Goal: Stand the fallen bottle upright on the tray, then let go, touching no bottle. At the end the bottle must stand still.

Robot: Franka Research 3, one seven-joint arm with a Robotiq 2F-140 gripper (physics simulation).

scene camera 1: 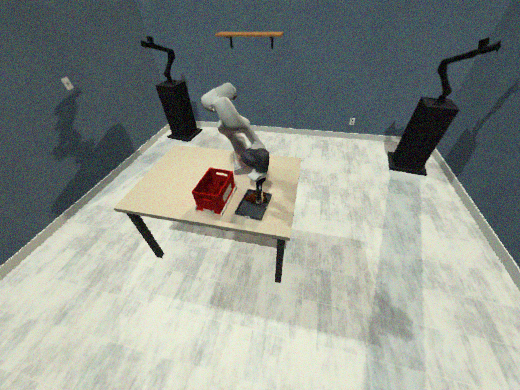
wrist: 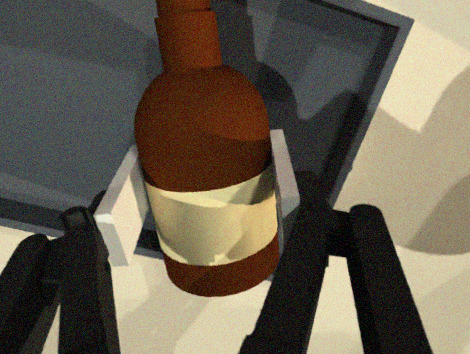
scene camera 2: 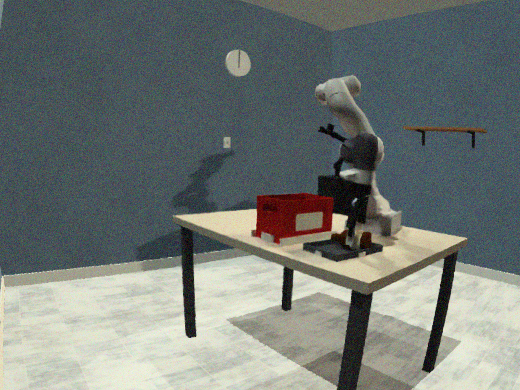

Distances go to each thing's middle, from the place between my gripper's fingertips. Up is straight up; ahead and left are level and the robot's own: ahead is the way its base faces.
I see the brown bottle [wrist: 202, 132] 1 cm to the right of my hand and 1 cm above it.
